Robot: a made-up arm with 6 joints. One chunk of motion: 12 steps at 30 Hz.
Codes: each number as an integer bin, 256 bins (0 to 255) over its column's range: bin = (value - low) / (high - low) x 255, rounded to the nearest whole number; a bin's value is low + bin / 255 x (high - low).
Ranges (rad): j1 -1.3..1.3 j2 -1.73..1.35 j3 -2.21..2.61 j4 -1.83..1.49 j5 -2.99..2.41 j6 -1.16..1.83
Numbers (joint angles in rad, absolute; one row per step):
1: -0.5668 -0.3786 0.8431 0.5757 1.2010 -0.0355
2: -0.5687 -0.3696 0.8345 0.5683 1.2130 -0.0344
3: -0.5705 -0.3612 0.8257 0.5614 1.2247 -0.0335
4: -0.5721 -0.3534 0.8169 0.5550 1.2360 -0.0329
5: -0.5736 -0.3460 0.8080 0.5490 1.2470 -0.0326
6: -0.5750 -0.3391 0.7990 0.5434 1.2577 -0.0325
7: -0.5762 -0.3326 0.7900 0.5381 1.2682 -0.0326
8: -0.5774 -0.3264 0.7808 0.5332 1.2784 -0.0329
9: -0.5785 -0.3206 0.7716 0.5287 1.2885 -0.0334
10: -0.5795 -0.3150 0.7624 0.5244 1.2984 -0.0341
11: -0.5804 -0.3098 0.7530 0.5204 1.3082 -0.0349
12: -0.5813 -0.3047 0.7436 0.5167 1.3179 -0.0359
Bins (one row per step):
1: 72 112 162 185 198 96
2: 72 113 161 184 198 96
3: 72 113 161 184 199 96
4: 71 114 160 183 200 96
5: 71 115 160 183 200 96
6: 71 115 159 182 201 96
7: 71 116 159 182 201 96
8: 71 116 158 182 202 96
9: 71 117 158 181 202 96
10: 71 117 157 181 203 96
11: 71 118 157 181 203 96
12: 70 118 156 180 203 96

